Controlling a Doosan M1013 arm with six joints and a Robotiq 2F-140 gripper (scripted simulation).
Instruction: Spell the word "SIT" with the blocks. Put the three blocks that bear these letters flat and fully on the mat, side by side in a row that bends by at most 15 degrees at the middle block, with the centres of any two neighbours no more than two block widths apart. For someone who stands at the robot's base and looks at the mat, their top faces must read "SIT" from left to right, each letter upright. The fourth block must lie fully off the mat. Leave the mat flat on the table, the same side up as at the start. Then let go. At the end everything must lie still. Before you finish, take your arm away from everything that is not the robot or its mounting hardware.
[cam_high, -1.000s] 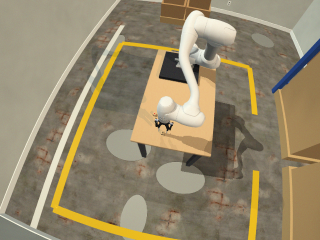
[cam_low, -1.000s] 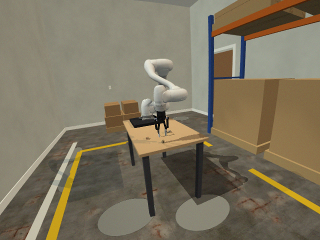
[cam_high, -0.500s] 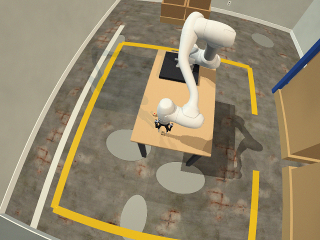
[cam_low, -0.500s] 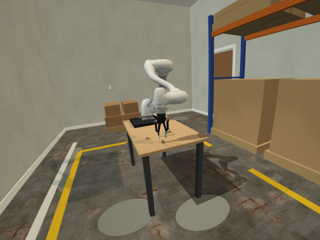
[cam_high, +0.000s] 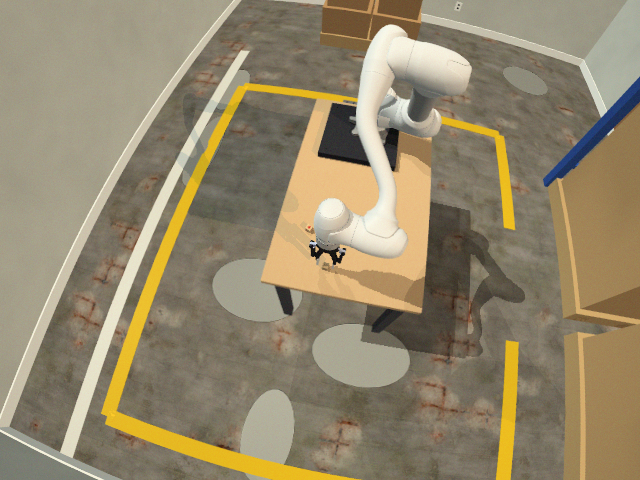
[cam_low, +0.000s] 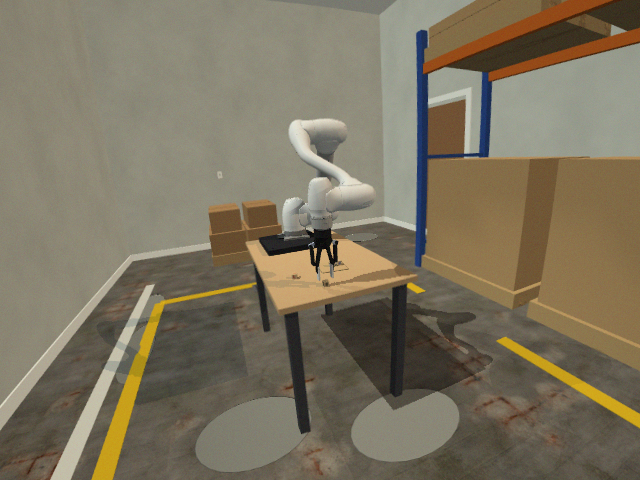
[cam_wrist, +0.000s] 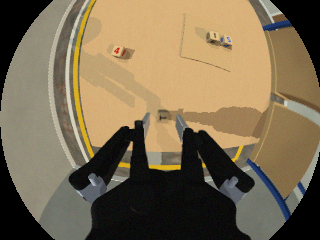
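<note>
Now: hand 5 cm above the tan block. From my hand the other things lie so: tan mat (22 cm behind, 8 cm to the left, 6 cm below).
</note>
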